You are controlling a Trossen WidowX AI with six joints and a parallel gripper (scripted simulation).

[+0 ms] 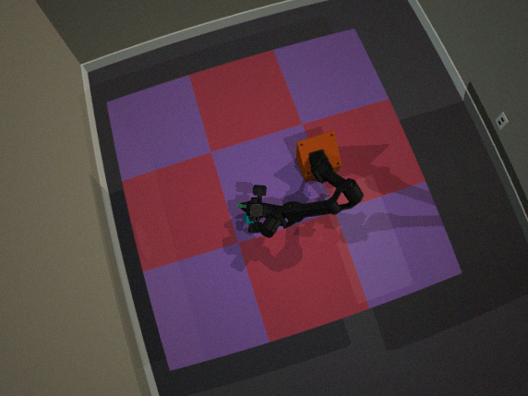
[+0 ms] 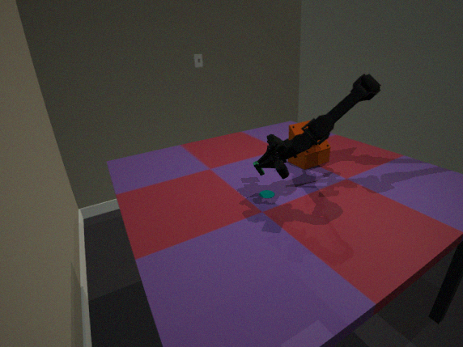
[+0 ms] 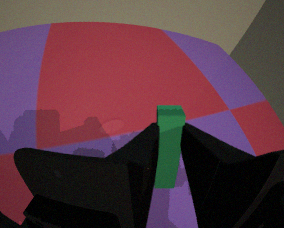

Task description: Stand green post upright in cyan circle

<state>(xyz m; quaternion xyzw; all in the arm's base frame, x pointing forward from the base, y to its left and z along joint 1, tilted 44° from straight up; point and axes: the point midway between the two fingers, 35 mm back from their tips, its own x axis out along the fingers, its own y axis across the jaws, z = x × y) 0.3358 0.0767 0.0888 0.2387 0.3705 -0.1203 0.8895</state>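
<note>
Now: the cyan circle 120 mm below my gripper tip, 30 mm to the left of it and 30 mm behind it. From my gripper tip the other things lie so: green post: 20 mm below, 10 mm behind.
</note>
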